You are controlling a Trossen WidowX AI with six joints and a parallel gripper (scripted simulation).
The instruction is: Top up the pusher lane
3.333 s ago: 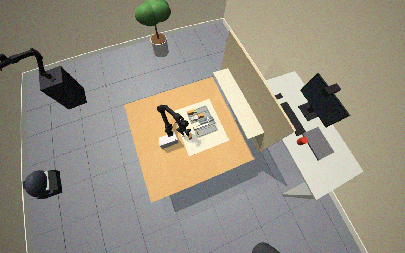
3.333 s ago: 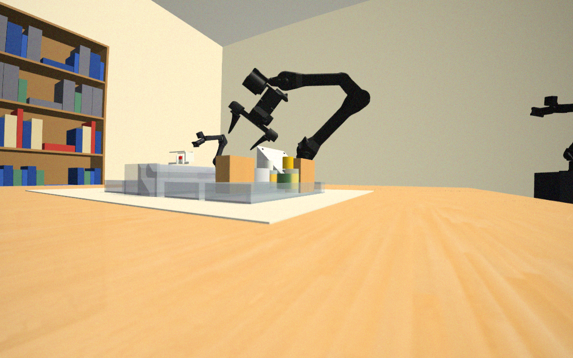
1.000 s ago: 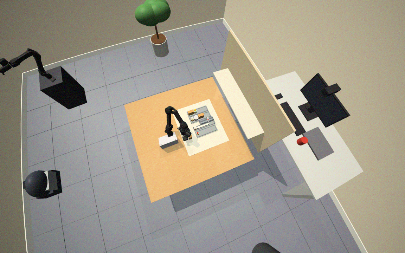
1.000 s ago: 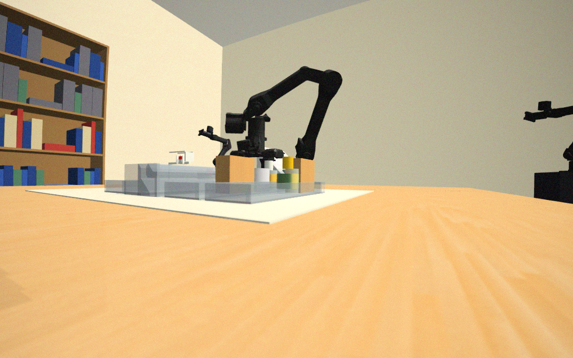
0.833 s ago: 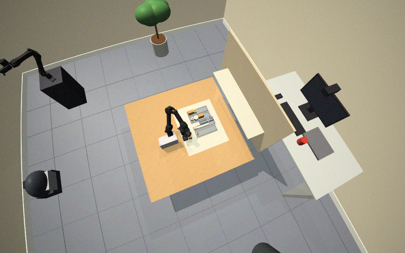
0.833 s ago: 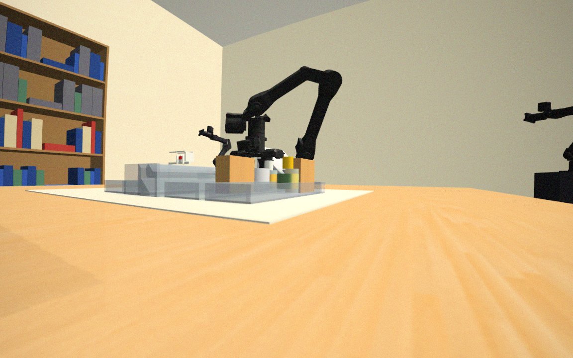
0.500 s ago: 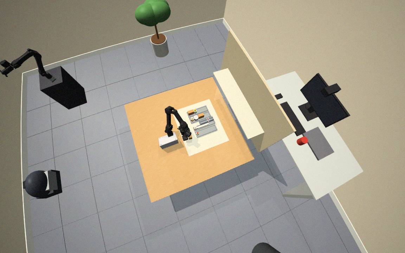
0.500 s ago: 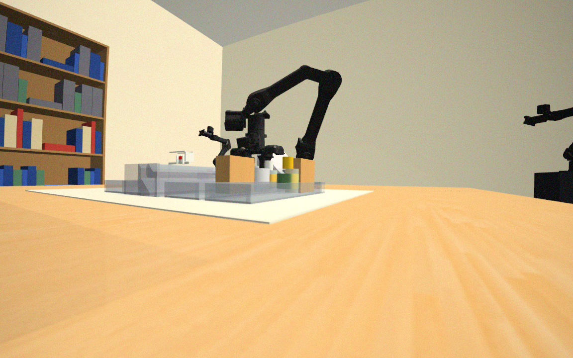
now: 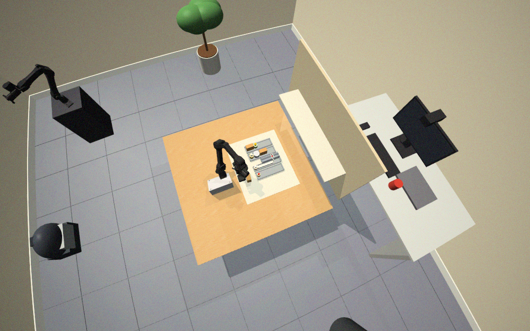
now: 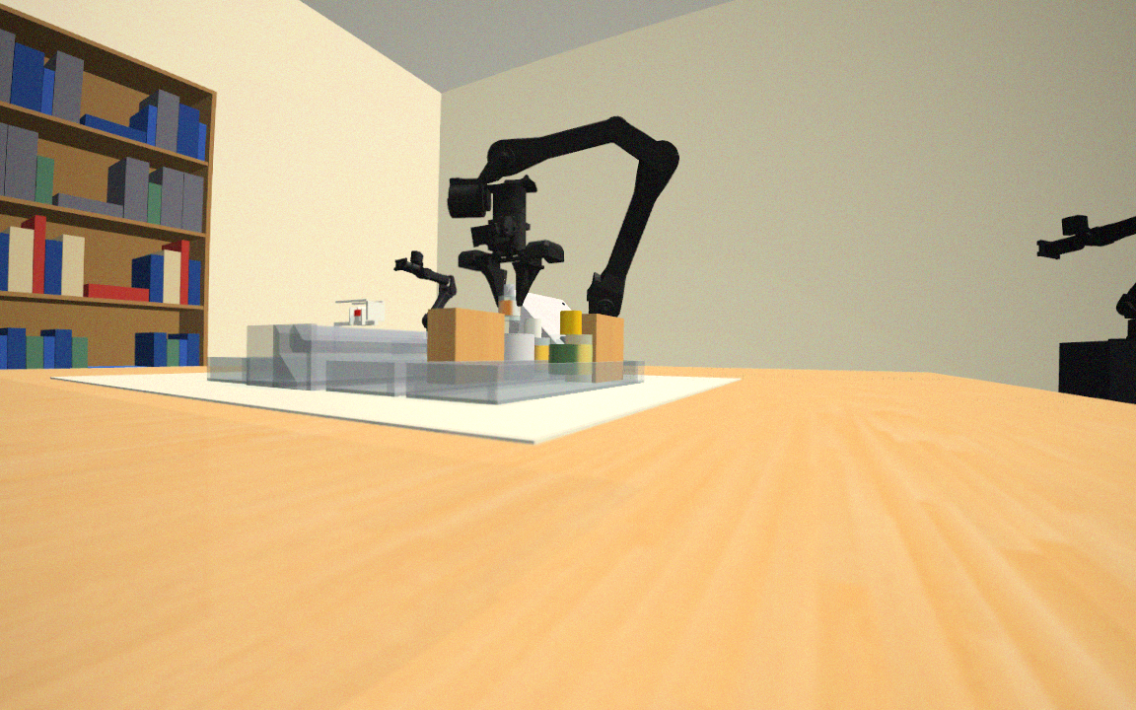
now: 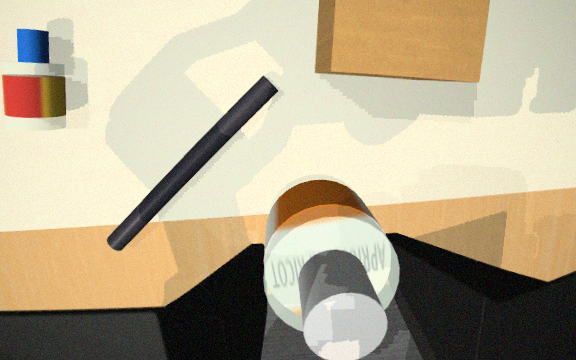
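My gripper tip is now 32 cm short of the grey lane rack, 5 cm to the right of it and 9 cm above it.
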